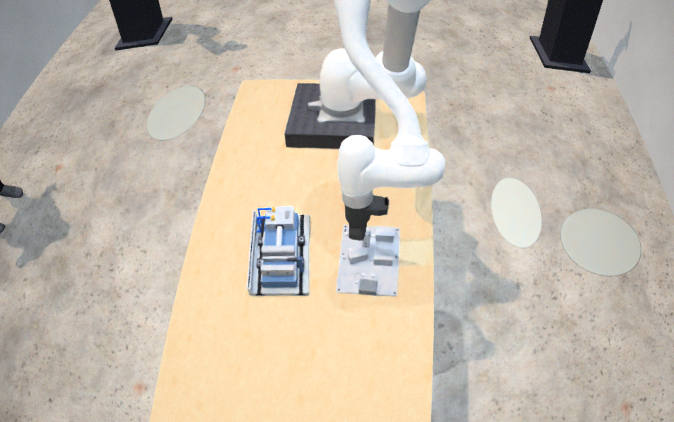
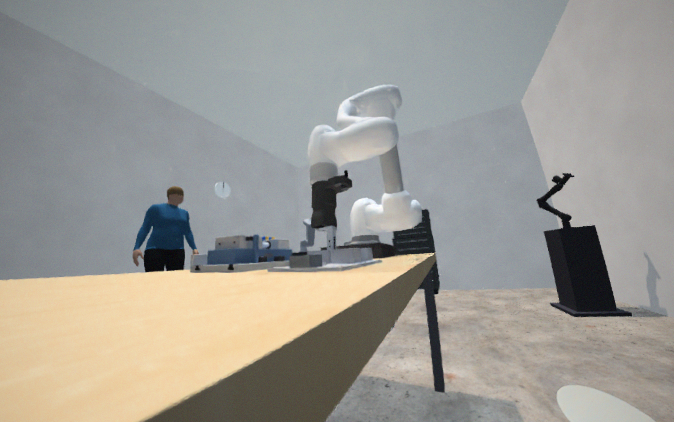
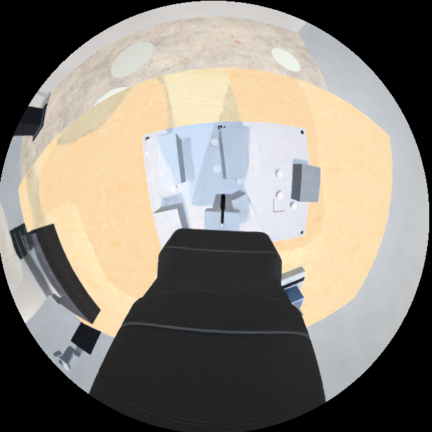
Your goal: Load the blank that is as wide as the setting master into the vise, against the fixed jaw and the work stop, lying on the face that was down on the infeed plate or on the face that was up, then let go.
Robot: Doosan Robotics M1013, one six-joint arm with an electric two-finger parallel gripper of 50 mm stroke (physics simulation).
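Places are measured from the arm's base along level axes (x back, y right, z up), in centimetres.
Pixels of known places: gripper, between the fingertips: (image 1: 366, 245) (image 2: 331, 249); arm's base, origin of its link: (image 1: 341, 109) (image 2: 365, 246).
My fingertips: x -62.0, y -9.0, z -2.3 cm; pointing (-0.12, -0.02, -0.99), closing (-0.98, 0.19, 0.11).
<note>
For each thing: its top centre in the pictures, then the offset to it from my fingertips.
- infeed plate, centre of its top: (image 2: 331, 263) (image 1: 369, 258) dz -3.6, dx -2.6, dy -1.1 cm
- darker grey block, centre of its top: (image 2: 305, 255) (image 1: 368, 285) dz -1.1, dx -13.7, dy -0.6 cm
- vise, centre of its top: (image 1: 276, 239) (image 2: 254, 238) dz +5.5, dx -1.4, dy +27.7 cm
The infeed plate (image 1: 348, 280) (image 3: 265, 145) carries several light grey blocks: one at the back right (image 1: 385, 235) (image 3: 170, 157), one at mid right (image 1: 383, 260) (image 3: 236, 155) and a turned one (image 1: 357, 256) (image 3: 242, 207). A darker grey block (image 1: 368, 285) (image 2: 306, 260) (image 3: 306, 183) stands at the front edge. I cannot tell which is the setting master. My gripper (image 1: 366, 243) (image 2: 331, 240) (image 3: 222, 202) points down low over the plate's back left part, shut with its fingers together and no block between them, behind the turned block. The vise (image 1: 280, 278) (image 2: 232, 256) (image 3: 294, 296) stands left of the plate.
White pins (image 3: 279, 174) stand on the plate near the darker block. Another block (image 3: 169, 216) lies at the plate's back left. Blue lines and yellow fittings (image 1: 273, 218) sit at the vise's back. The black robot base (image 1: 330, 140) is behind. A person (image 2: 170, 225) stands beyond the table.
</note>
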